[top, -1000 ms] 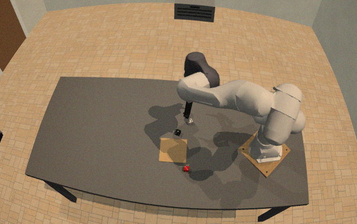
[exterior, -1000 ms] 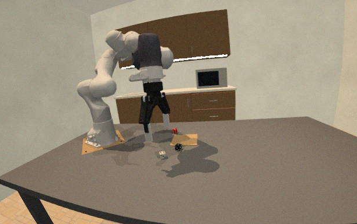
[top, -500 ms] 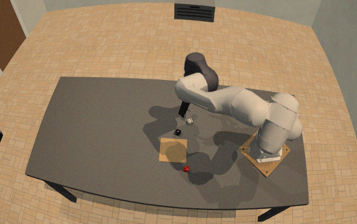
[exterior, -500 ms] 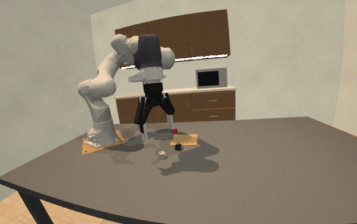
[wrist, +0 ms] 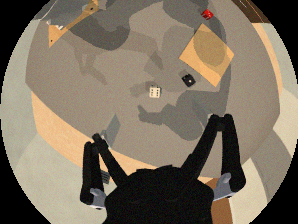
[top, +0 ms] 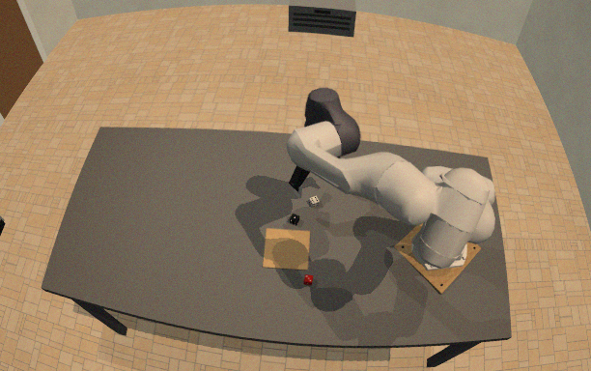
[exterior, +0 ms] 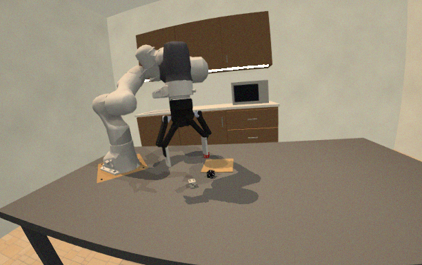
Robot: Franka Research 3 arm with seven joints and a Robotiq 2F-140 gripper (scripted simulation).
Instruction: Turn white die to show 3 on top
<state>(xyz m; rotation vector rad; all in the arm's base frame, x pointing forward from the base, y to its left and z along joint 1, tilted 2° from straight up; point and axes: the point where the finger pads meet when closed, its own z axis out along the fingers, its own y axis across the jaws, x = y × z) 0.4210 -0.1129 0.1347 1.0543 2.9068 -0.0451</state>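
The white die lies 11 cm below my hand and 1 cm to the left of it. Round my hand: red die: 29 cm to the left, 11 cm below, 3 cm behind; then black die: 11 cm below, 9 cm to the left, 5 cm ahead; then tan mat: 19 cm to the left, 12 cm below, 6 cm ahead.
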